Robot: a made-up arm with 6 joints.
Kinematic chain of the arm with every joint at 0, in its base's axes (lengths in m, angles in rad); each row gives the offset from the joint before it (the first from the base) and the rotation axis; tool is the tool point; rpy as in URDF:
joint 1: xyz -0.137 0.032 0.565 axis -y
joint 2: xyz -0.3 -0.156 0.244 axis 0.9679 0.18 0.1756
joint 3: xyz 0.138 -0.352 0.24 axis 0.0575 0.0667 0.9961
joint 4: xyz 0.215 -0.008 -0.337 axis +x
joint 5: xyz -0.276 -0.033 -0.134 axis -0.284 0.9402 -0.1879
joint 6: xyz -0.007 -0.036 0 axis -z
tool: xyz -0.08 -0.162 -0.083 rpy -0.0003 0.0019 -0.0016
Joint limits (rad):
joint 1: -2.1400..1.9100
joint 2: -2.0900..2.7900
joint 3: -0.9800..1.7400
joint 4: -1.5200..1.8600
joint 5: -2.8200..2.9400
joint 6: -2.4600..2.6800
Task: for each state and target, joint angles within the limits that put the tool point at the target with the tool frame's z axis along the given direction. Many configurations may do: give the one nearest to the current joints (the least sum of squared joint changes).
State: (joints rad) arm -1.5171 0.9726 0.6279 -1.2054 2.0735 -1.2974
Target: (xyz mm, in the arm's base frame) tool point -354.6 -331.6 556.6 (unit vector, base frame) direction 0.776 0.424 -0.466
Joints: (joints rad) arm -1.0119 1.3151 1.1836 -1.5087 2.3193 -1.0169
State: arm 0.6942 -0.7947 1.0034 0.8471 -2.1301 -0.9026
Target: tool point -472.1 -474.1 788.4 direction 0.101 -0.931 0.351
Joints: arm 0.0991 -0.8107 1.6614 1.5456 -1.3662 -1.2313
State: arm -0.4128 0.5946 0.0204 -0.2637 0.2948 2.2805
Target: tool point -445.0 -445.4 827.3 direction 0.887 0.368 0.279
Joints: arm -1.0684 0.2632 -0.2061 -0.6204 0.0578 1.8154
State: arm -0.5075 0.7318 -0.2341 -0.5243 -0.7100 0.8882
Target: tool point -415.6 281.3 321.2 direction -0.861 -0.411 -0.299
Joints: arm -0.0107 1.5065 -0.1332 -0.0577 -1.5630 0.7994
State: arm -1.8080 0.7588 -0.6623 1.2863 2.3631 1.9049
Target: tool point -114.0 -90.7 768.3 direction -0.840 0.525 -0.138
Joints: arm -1.7801 0.8772 -0.5460 0.2743 2.6962 2.4009
